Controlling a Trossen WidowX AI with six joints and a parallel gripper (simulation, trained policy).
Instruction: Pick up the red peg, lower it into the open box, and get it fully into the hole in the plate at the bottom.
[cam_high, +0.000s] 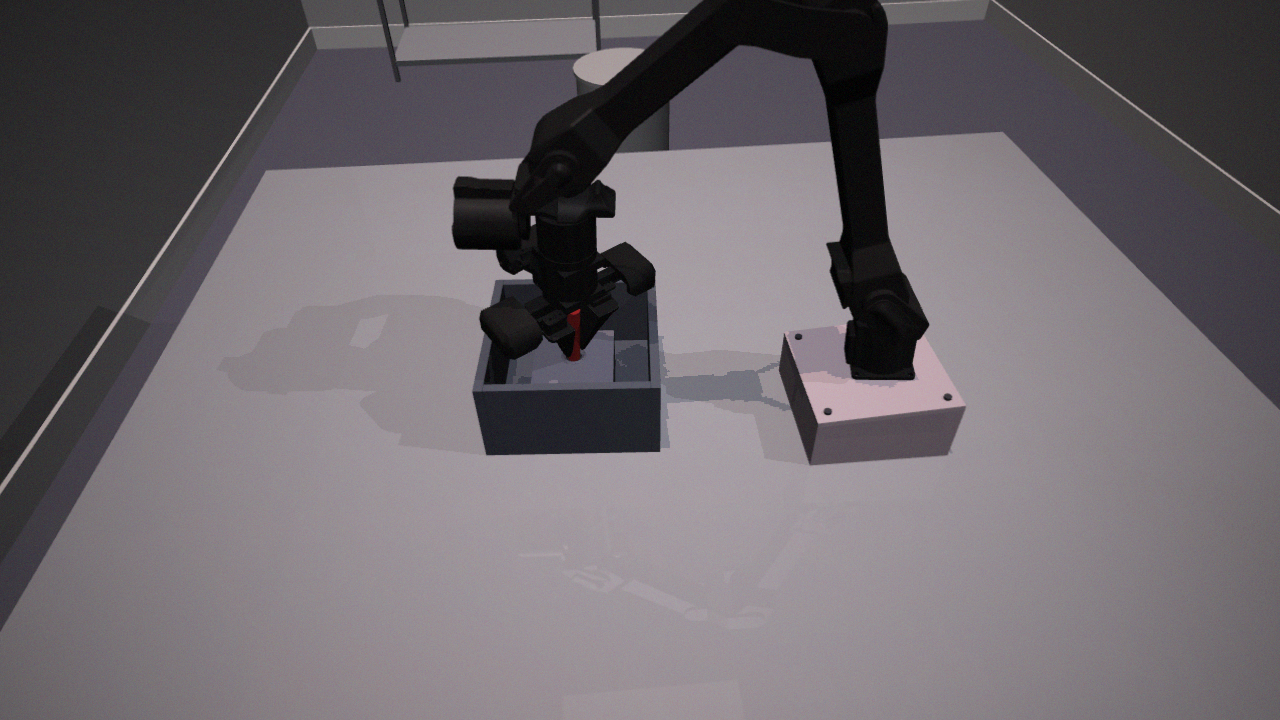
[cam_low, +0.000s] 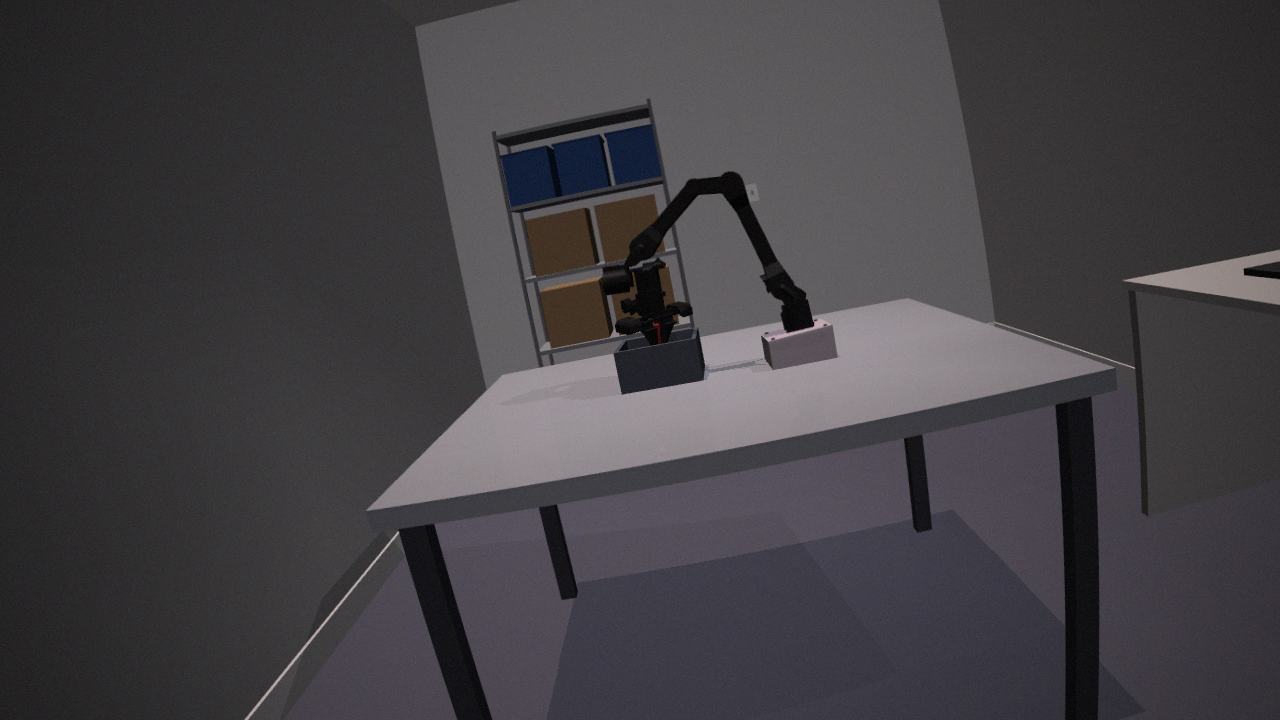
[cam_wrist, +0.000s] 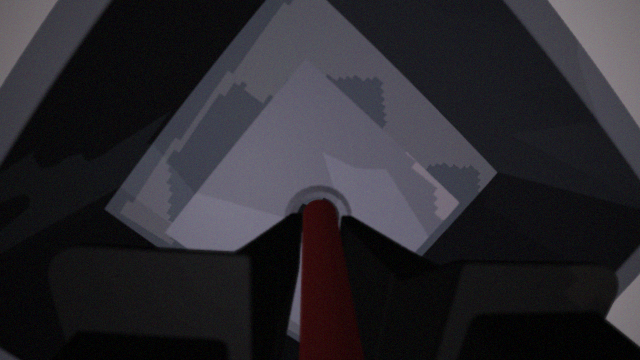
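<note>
The red peg lies 1 cm to the left of my gripper tip and 3 cm above it. The rest, counted from my gripper tip: light plate 2 cm below; then dark box 4 cm below.
</note>
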